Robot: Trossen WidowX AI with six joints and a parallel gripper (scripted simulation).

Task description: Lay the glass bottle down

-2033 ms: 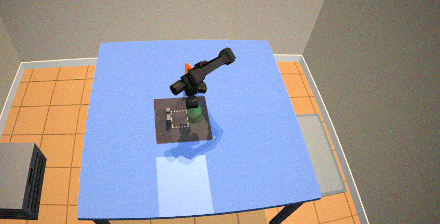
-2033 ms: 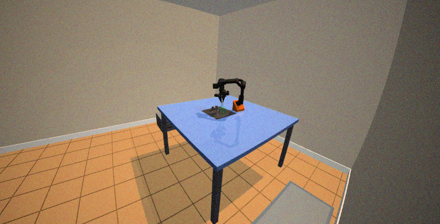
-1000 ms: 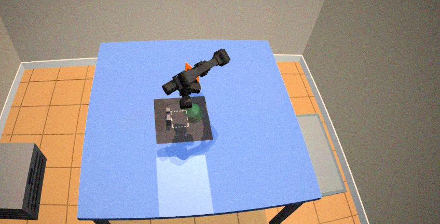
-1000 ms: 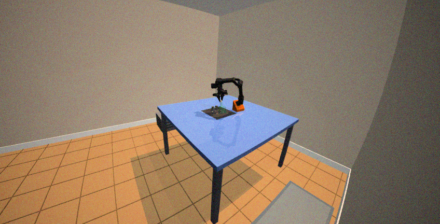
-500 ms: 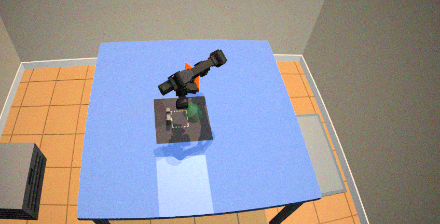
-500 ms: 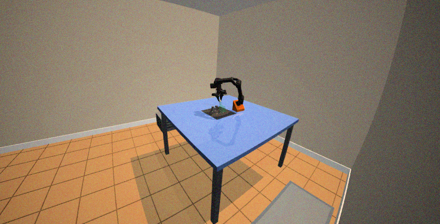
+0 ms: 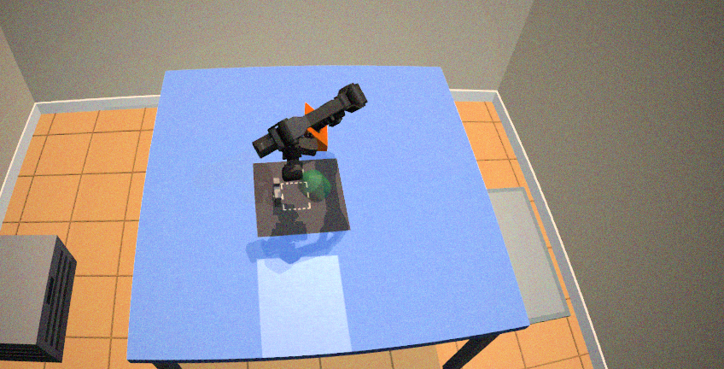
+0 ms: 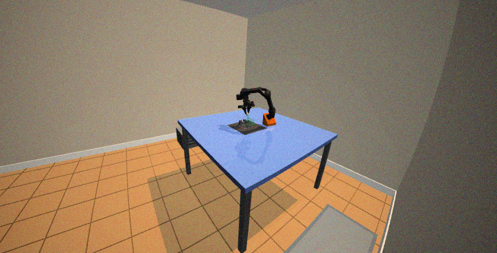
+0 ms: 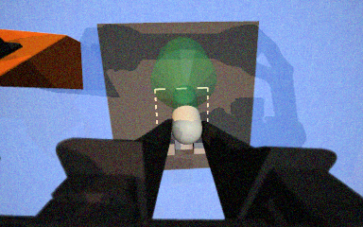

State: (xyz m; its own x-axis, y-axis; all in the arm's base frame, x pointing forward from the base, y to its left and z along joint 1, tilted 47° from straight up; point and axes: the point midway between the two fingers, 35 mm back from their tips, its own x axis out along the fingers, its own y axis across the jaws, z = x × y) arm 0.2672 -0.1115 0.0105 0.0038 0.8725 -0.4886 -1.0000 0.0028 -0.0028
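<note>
My gripper tip is 4 cm above the glass bottle and 3 cm to the right of it. Also, from my gripper tip: dark mat 14 cm below, 1 cm to the left.
</note>
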